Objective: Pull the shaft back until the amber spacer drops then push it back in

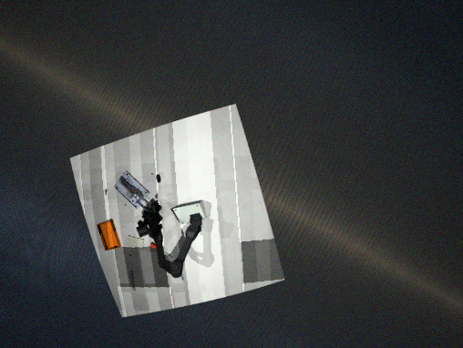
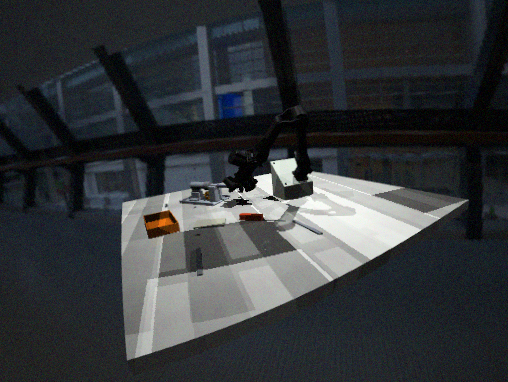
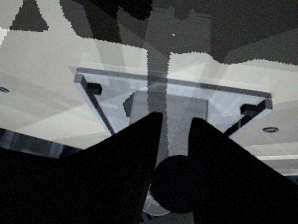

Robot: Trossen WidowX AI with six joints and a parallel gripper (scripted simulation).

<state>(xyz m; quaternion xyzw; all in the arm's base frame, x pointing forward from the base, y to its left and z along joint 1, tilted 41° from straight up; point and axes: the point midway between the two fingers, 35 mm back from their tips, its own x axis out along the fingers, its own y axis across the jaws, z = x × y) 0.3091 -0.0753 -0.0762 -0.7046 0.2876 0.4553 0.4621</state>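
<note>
Right now my gripper tip is 40 mm short of the thin shaft, 50 mm to the left of it and 30 mm below it. Round my gripper tip: cream card (180 mm ahead, 230 mm to the left, 50 mm below); then dark object (130 mm behind, 170 mm to the right, 30 mm below); then spacer (80 mm ahead, 120 mm to the right, 30 mm below).
</note>
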